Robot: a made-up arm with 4 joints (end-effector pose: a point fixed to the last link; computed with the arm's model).
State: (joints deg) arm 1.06 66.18 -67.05 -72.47
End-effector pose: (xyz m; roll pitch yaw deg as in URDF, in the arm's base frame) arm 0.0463 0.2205 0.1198 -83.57 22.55 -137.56
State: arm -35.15 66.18 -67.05 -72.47
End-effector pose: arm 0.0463 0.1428 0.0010 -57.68 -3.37 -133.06
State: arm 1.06 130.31 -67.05 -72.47
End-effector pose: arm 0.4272 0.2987 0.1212 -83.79 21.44 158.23
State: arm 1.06 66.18 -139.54 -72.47
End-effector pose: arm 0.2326 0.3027 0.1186 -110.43 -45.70 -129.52
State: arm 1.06 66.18 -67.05 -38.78
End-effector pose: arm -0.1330 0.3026 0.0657 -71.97 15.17 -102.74
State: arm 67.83 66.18 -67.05 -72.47
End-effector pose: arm 0.0463 0.1416 0.3584 -163.01 46.38 171.12
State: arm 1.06 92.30 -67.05 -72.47
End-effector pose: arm 0.1888 0.3047 0.1213 -83.83 22.13 -163.78
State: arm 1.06 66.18 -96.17 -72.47
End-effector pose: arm 0.1203 0.2526 0.1513 -92.66 -5.18 -138.48
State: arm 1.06 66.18 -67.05 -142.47
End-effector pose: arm 0.1629 -0.1660 0.0916 -109.50 13.19 148.88
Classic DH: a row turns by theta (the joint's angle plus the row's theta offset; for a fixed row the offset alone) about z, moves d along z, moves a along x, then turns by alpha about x. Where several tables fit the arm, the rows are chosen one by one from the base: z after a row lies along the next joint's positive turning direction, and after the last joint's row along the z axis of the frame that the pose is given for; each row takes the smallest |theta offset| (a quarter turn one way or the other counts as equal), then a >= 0, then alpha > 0; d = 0 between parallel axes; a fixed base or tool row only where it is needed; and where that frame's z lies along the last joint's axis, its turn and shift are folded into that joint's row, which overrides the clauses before.
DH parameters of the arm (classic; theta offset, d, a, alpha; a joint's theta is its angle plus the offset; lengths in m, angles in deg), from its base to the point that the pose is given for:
base (fixed): 90 0.1792 0 90
joint 1: 0 0.2992 -0.0456 90
joint 2: 0 0.2037 -0.0244 -90
joint 3: -90 -0.1824 0.3507 90
joint 4: -90 0.1681 0.3476 90
tool (fixed): 180 -0.0602 0 0

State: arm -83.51 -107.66 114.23 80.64
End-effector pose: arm -0.3001 -0.1159 0.5936 -1.34 28.10 -23.66
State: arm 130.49 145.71 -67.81 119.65
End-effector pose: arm -0.1099 -0.0962 0.7282 24.97 30.45 0.07
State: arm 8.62 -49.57 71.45 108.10
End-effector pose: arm -0.1307 0.3807 -0.3434 100.39 -10.13 -60.52
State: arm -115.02 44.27 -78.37 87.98
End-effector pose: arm -0.3165 0.0416 0.6945 156.68 44.27 -8.31
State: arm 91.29 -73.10 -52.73 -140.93
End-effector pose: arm 0.4990 0.1225 0.1274 24.08 61.62 57.67
